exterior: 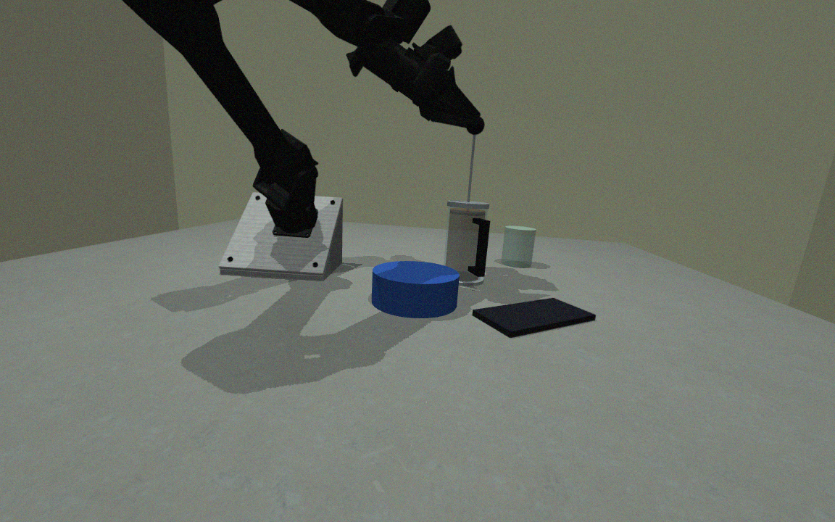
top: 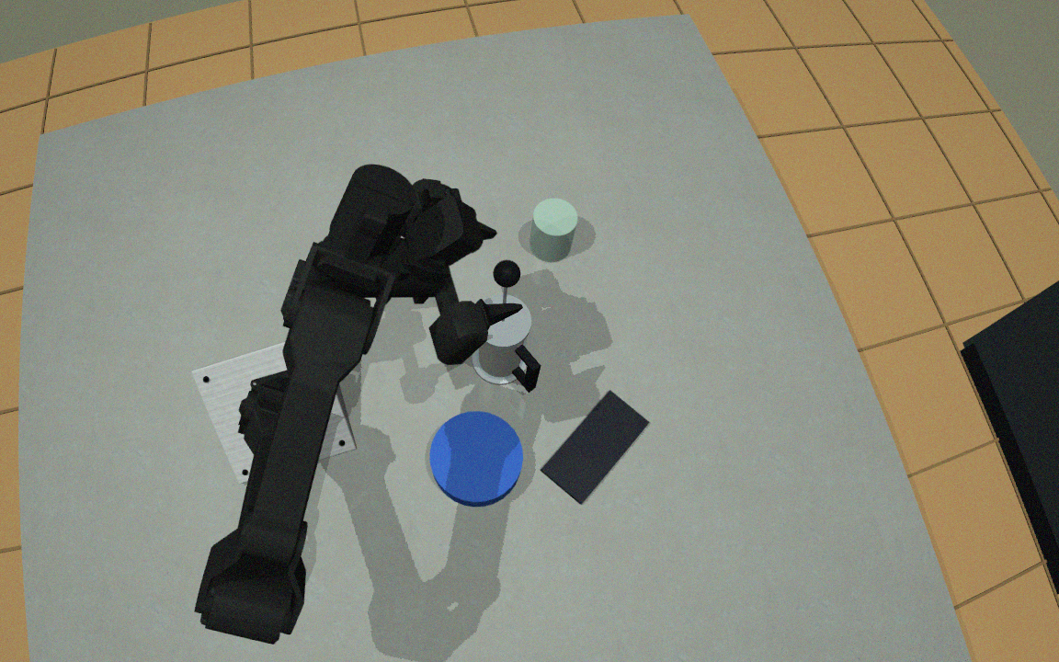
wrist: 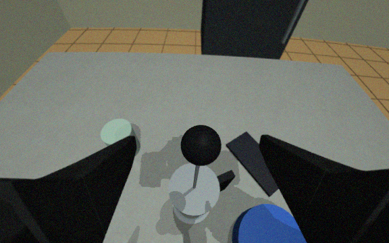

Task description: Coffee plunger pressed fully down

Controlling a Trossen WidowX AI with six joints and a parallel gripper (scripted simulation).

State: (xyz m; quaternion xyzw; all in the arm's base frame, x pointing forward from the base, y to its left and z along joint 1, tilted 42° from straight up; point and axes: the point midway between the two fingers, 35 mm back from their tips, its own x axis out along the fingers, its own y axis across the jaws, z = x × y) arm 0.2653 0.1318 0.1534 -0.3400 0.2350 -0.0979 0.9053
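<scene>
The coffee press lies 20 mm to the right of my gripper tip and 140 mm below it. The rest, counted from my gripper tip: dark flat slab 80 mm ahead, 160 mm to the right, 260 mm below; pale green cylinder 130 mm ahead, 150 mm to the left, 220 mm below.
</scene>
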